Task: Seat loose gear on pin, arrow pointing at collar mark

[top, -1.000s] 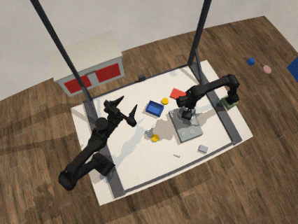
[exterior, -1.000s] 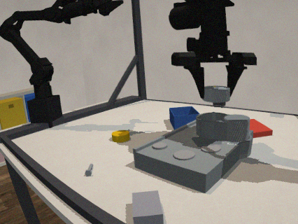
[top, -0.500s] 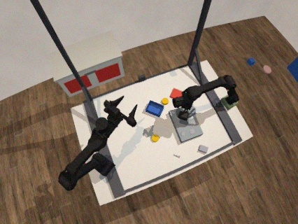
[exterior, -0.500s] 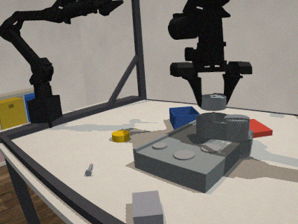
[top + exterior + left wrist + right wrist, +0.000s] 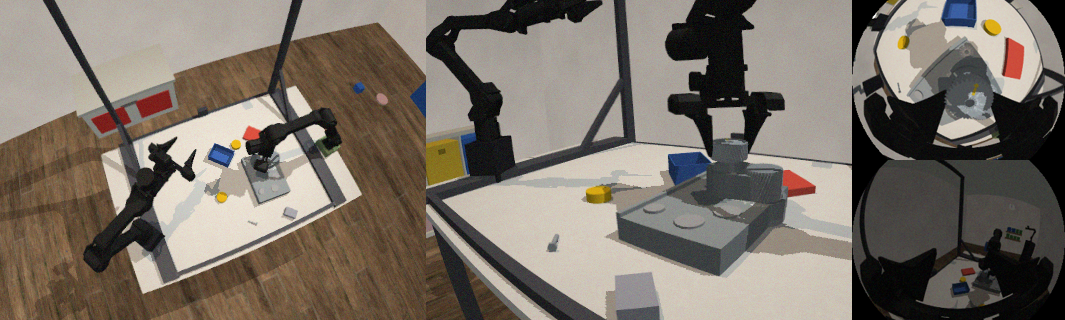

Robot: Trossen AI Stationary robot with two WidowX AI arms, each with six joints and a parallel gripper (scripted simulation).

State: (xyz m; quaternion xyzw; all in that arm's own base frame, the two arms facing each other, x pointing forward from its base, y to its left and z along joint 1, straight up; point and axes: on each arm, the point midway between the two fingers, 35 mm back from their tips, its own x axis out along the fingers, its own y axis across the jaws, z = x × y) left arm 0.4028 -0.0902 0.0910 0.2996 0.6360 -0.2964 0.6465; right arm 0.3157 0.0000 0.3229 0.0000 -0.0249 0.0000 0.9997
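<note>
Right now my left hand is 20 mm above the grey gear. The rest, counted from my left hand: red plate (160 mm behind, 120 mm below, 70 mm to the left); then bolt (240 mm ahead, 170 mm to the right, 120 mm below); then blue tray (150 mm to the right, 140 mm behind, 120 mm below).
</note>
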